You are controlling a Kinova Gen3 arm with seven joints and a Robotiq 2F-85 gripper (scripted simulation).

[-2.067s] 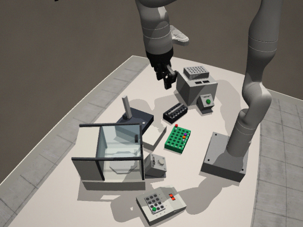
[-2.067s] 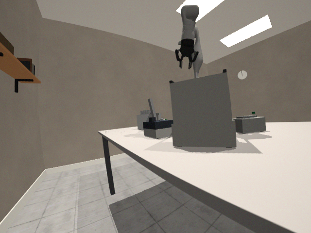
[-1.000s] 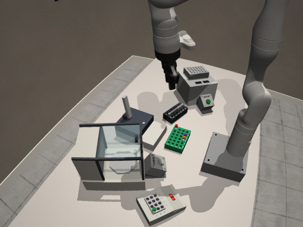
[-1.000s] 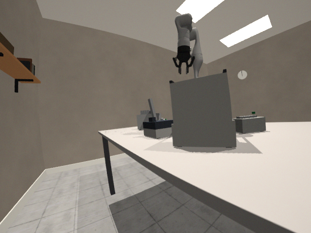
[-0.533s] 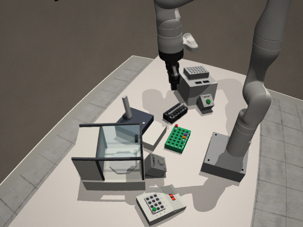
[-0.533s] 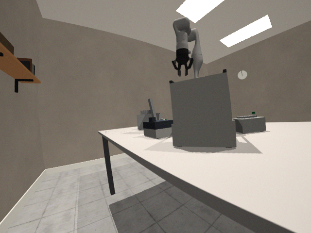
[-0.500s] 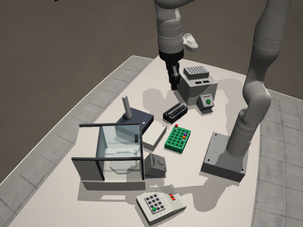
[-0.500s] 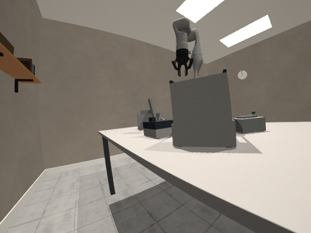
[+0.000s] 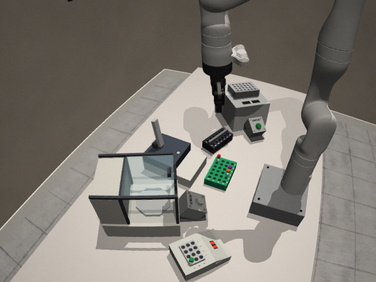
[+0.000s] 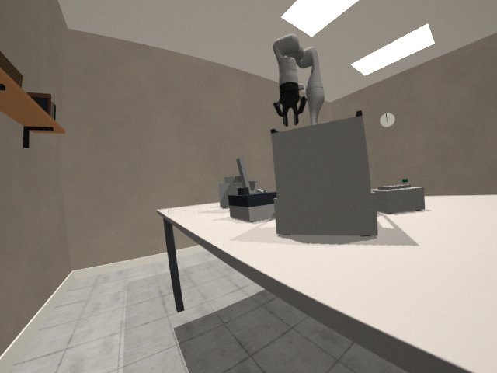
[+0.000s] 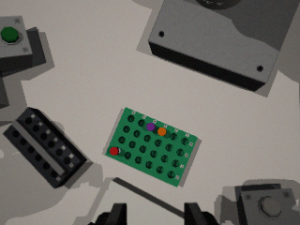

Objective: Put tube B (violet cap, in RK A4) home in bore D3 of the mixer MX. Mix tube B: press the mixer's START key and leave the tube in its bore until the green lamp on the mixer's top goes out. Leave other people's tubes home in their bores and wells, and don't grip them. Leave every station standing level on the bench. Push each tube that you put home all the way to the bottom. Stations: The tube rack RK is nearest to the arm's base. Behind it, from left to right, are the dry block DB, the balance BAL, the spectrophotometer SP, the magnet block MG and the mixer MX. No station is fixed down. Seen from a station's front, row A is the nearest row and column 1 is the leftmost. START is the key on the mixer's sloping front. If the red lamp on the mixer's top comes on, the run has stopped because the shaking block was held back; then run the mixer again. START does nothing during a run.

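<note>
The orange-capped tube is 32 cm below my hand, 5 cm behind it and 4 cm to the right of it. From my hand the other things lie so: red-capped tube: 32 cm below, 10 cm to the right, 1 cm ahead; green rack RK: 33 cm below, 5 cm to the right, 2 cm behind; black magnet block: 33 cm below, 22 cm to the right, 6 cm ahead.
</note>
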